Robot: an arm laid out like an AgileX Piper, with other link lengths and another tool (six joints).
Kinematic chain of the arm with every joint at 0, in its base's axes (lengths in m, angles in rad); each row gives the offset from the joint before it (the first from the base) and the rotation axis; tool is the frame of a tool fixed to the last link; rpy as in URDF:
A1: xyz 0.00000 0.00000 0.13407 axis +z
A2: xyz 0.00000 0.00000 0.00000 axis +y
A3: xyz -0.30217 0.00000 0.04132 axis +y
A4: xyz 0.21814 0.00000 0.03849 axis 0.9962 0 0.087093
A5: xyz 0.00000 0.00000 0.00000 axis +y
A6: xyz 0.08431 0.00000 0.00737 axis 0.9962 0 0.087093
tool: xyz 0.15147 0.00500 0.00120 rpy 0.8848 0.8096 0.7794
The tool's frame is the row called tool.
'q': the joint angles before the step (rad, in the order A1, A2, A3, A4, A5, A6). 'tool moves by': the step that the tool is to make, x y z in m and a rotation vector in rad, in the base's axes. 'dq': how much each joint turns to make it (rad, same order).
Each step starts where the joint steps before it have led.
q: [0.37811 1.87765 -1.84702 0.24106 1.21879 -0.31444]
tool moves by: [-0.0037 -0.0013 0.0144 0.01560 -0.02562 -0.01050]
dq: [-0.00008 -0.03465 0.00148 0.00012 0.00093 0.01205]
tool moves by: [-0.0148 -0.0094 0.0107 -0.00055 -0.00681 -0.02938]
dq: [0.00000 -0.06906 0.05699 -0.01666 -0.00090 0.03147]
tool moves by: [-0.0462 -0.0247 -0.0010 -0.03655 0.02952 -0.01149]
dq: [0.00011 -0.15399 0.19277 -0.02758 0.00008 0.01054]
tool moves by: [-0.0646 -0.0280 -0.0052 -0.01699 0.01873 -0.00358]
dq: [0.00021 -0.21893 0.25505 -0.00939 -0.01286 0.00101]
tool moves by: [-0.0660 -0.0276 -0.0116 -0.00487 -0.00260 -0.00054]
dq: [-0.00020 -0.23853 0.24008 -0.00541 -0.00217 -0.00022]
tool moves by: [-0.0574 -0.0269 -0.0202 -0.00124 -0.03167 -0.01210]
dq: [-0.00036 -0.24648 0.21526 -0.01770 0.00027 0.01223]
